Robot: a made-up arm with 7 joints.
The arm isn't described. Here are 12 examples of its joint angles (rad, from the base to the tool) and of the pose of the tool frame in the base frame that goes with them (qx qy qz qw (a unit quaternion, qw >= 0); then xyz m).
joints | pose
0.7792 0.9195 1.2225 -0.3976 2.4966 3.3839 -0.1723 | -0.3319 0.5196 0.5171 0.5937 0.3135 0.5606 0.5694
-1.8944 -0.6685 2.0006 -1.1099 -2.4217 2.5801 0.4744 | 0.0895 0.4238 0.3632 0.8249 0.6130 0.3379 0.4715
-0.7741 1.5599 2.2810 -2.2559 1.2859 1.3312 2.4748 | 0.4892 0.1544 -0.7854 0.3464 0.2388 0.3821 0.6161
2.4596 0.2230 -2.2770 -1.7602 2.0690 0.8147 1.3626 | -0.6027 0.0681 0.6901 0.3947 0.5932 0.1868 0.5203
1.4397 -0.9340 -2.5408 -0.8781 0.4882 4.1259 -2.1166 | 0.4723 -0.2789 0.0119 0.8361 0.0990 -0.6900 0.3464
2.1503 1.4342 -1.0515 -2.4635 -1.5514 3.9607 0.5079 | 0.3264 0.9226 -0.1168 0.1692 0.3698 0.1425 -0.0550
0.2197 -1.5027 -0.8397 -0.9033 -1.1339 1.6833 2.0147 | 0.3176 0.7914 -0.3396 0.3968 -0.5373 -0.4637 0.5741
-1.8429 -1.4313 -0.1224 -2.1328 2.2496 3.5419 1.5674 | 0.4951 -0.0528 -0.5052 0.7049 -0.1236 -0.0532 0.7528
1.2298 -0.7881 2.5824 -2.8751 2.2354 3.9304 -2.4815 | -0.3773 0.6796 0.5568 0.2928 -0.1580 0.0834 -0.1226
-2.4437 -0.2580 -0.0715 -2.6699 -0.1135 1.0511 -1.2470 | -0.6347 0.4473 -0.1445 0.6133 -0.3786 -0.2755 0.0518
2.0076 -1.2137 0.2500 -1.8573 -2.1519 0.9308 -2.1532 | 0.3080 0.6539 0.1179 0.6809 -0.1572 0.0133 0.8804
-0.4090 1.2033 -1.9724 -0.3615 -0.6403 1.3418 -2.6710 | -0.4619 -0.0769 0.8783 0.0962 0.5776 -0.4240 0.5724
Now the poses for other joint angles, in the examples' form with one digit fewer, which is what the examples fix.
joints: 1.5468 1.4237 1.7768 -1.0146 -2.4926 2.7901 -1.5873
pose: -0.508 0.473 0.717 0.068 -0.467 0.534 0.433
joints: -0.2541 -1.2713 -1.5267 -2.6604 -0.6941 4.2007 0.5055
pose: 0.082 -0.478 0.873 0.062 0.070 -0.443 0.204
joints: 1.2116 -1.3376 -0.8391 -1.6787 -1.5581 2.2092 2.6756
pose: -0.168 0.761 -0.328 0.534 0.388 -0.287 0.727
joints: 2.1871 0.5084 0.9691 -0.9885 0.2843 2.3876 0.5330
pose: -0.366 -0.725 0.417 0.408 -0.618 0.228 0.645
